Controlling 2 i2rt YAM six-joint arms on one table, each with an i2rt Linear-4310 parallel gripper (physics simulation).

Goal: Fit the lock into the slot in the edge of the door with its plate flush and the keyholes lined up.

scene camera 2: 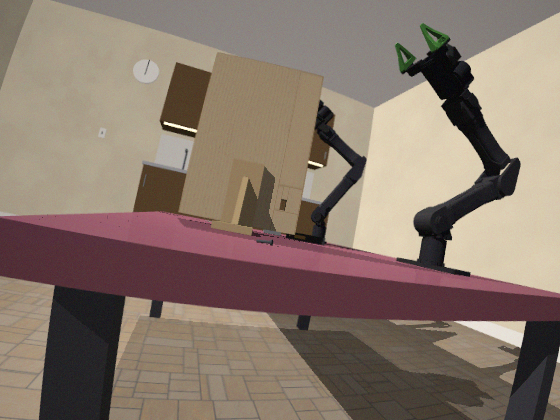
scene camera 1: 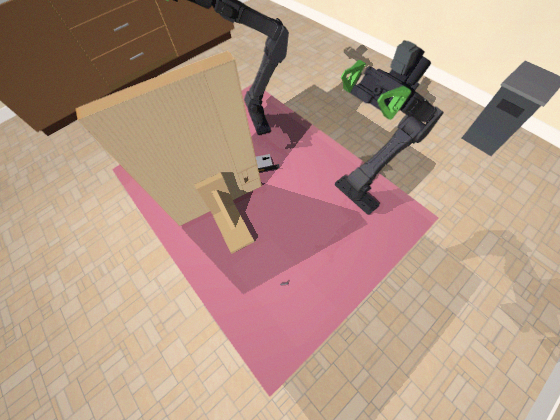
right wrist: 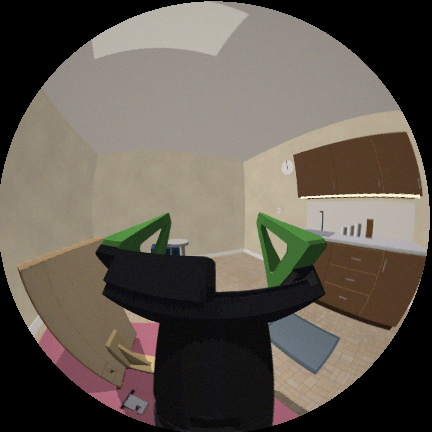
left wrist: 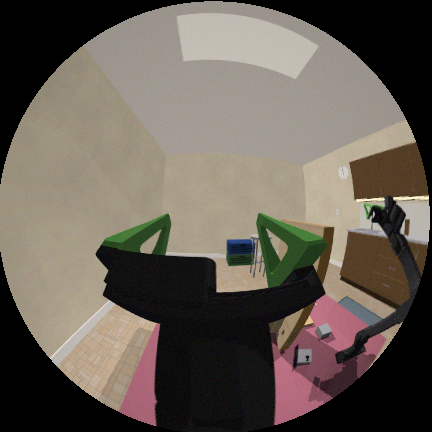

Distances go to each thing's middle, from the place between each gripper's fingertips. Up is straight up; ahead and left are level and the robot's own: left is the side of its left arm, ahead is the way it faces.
The tan door (scene camera 1: 170, 132) lies 27 cm ahead of my left hand, 37 cm to the right of it and 31 cm below it. From my left hand the other things lie so: wooden stand (scene camera 1: 213, 190) (27 cm ahead, 37 cm to the right, 51 cm below).
Now: the tan door 370 mm to the left of my right hand, 370 mm below it and 200 mm ahead of it. Also, from my right hand: wooden stand: 570 mm below, 370 mm to the left, 200 mm ahead.
